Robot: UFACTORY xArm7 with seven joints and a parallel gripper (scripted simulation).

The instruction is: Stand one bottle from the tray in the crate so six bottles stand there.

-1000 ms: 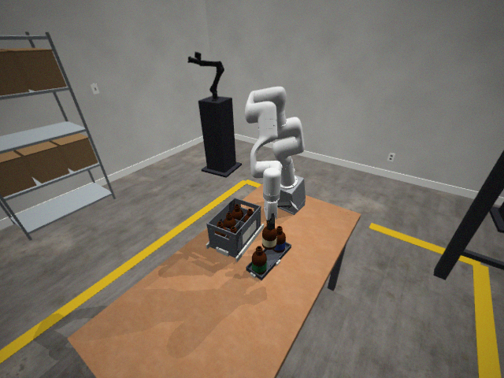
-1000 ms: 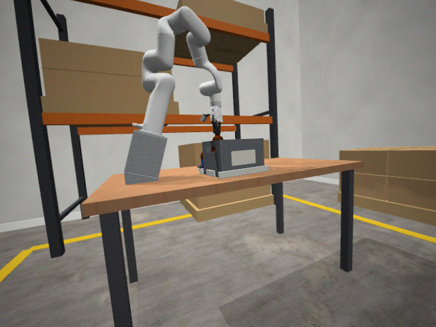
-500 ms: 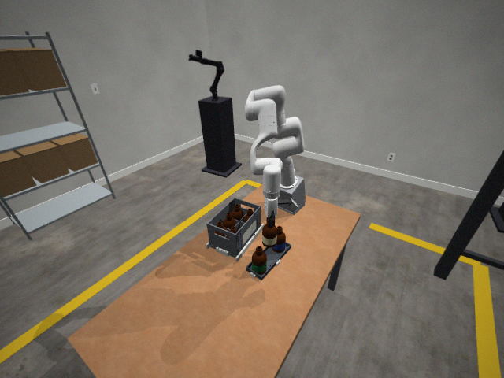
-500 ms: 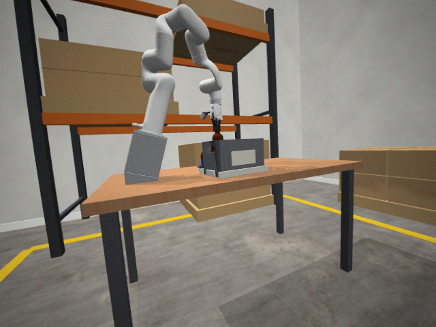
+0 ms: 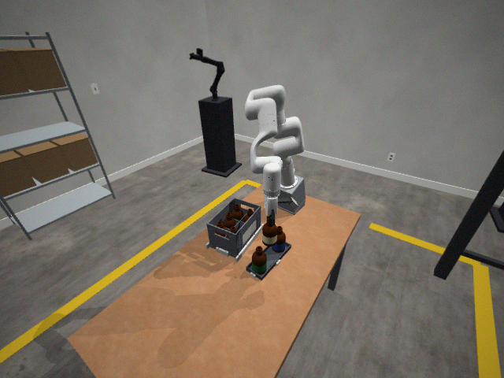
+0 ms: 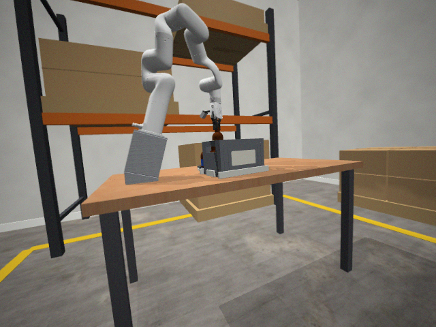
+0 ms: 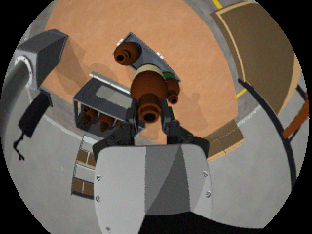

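My hand is 70 mm above the bottle. Round my hand: crate (60 mm behind, 240 mm to the right, 190 mm below); then dark tray (260 mm below).
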